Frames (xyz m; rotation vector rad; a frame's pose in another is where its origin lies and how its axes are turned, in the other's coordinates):
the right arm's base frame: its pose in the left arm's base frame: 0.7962 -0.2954 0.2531 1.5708 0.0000 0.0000
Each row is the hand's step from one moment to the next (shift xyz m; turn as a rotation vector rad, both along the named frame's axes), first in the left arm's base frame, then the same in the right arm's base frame.
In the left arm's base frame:
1: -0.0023 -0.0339 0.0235 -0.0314 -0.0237 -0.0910
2: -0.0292 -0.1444 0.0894 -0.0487 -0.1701 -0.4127
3: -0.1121 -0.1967 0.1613 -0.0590 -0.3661 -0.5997
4: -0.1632 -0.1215 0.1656 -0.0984 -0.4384 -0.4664
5: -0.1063 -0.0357 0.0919 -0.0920 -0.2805 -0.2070
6: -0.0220 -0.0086 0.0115 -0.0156 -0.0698 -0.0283
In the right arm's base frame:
1: -0.0023 0.0235 0.0339 -0.0314 -0.0910 0.0237
2: -0.0292 0.0894 0.1444 -0.0487 -0.4127 0.1701
3: -0.1121 0.1613 0.1967 -0.0590 -0.5997 0.3661
4: -0.1632 0.1656 0.1215 -0.0984 -0.4664 0.4384
5: -0.1063 0.0919 0.0357 -0.0920 -0.2070 0.2805
6: -0.0220 0.0115 0.0086 -0.0156 -0.0283 0.0698

